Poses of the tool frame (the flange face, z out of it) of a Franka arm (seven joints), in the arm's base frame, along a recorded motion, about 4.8 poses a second.
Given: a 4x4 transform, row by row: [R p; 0 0 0 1], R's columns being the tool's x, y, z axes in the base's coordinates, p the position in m. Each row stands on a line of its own.
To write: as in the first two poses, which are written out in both.
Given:
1:
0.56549 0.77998 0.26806 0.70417
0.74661 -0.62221 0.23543 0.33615
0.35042 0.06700 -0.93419 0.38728
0 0 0 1
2:
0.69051 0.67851 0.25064 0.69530
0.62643 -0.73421 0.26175 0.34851
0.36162 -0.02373 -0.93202 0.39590
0 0 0 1
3:
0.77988 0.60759 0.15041 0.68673
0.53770 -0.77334 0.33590 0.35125
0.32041 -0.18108 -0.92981 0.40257
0 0 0 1
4:
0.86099 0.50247 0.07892 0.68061
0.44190 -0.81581 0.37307 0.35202
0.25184 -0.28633 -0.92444 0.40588
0 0 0 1
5:
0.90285 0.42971 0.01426 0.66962
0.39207 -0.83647 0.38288 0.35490
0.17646 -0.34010 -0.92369 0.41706
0 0 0 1
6:
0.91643 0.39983 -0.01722 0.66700
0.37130 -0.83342 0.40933 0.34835
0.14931 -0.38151 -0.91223 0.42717
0 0 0 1
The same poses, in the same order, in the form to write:
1: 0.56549 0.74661 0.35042 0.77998 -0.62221 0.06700 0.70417 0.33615 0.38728
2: 0.69051 0.62643 0.36162 0.67851 -0.73421 -0.02373 0.69530 0.34851 0.39590
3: 0.77988 0.53770 0.32041 0.60759 -0.77334 -0.18108 0.68673 0.35125 0.40257
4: 0.86099 0.44190 0.25184 0.50247 -0.81581 -0.28633 0.68061 0.35202 0.40588
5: 0.90285 0.39207 0.17646 0.42971 -0.83647 -0.34010 0.66962 0.35490 0.41706
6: 0.91643 0.37130 0.14931 0.39983 -0.83342 -0.38151 0.66700 0.34835 0.42717
